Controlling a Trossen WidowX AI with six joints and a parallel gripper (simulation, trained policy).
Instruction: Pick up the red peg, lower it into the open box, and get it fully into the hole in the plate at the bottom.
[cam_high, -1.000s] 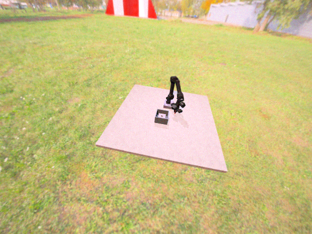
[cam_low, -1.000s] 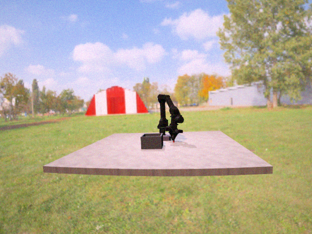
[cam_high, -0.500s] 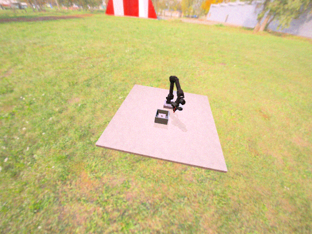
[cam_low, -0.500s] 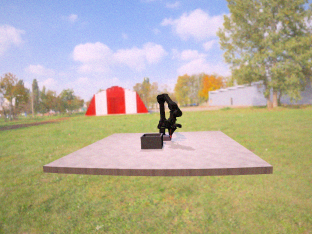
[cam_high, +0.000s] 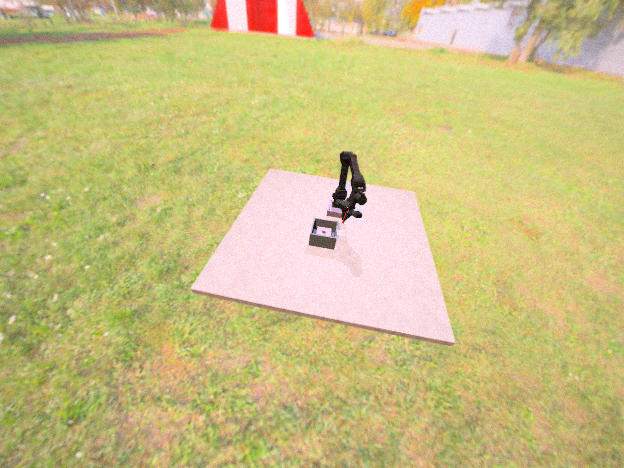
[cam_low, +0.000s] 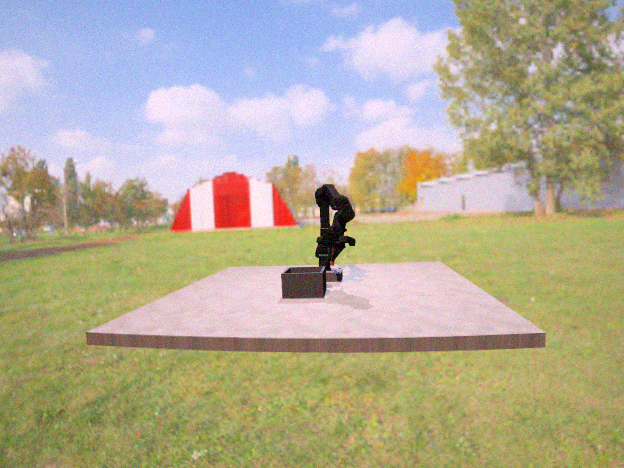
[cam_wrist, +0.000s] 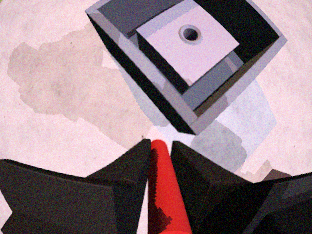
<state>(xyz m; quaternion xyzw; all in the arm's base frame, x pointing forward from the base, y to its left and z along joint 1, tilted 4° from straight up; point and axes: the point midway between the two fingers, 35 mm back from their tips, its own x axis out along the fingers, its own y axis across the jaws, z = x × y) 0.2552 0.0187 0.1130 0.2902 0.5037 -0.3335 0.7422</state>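
Now: the light plate 5 cm ahead of my gripper tip, 11 cm to the right of it and 8 cm below it. Round my gripper tip: dark box: 5 cm ahead, 11 cm to the right, 10 cm below; then red peg: 1 cm behind, 1 cm to the left, 2 cm above.
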